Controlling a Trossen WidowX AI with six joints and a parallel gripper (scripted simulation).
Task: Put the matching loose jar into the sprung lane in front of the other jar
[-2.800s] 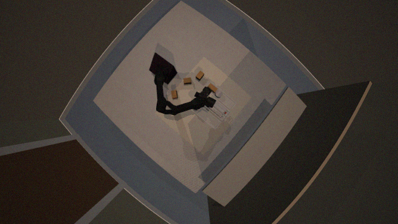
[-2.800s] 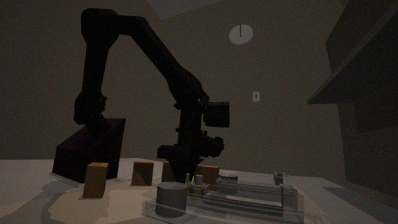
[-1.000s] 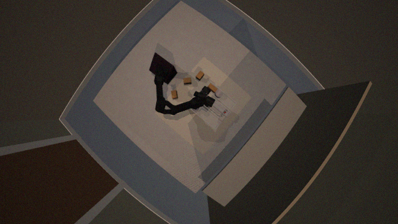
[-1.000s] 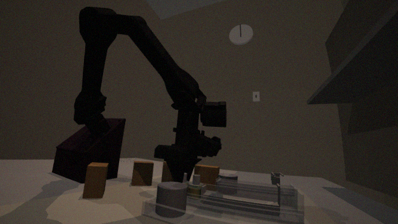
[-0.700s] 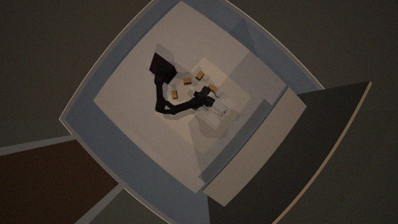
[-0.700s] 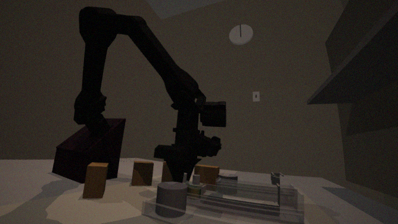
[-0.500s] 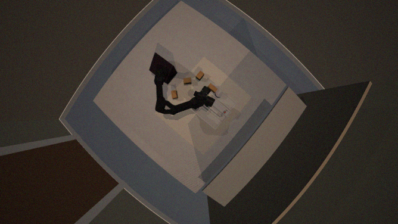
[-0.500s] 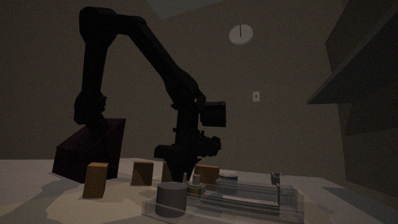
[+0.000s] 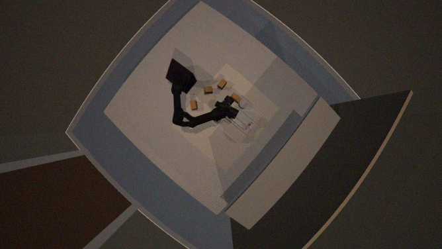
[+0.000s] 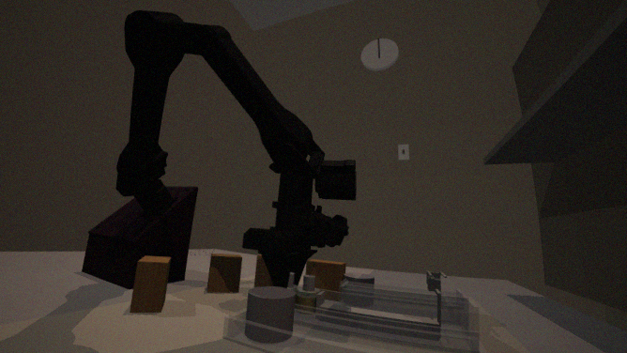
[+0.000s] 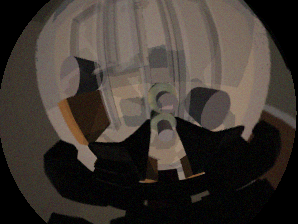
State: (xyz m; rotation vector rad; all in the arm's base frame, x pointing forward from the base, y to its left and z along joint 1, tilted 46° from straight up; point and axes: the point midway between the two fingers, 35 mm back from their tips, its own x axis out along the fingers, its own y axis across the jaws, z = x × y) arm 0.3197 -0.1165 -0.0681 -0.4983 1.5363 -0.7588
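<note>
Now: the clear pusher lane fixture 150 mm ahead of my gripper tip, 10 mm to the left of it and 10 mm below it.
</note>
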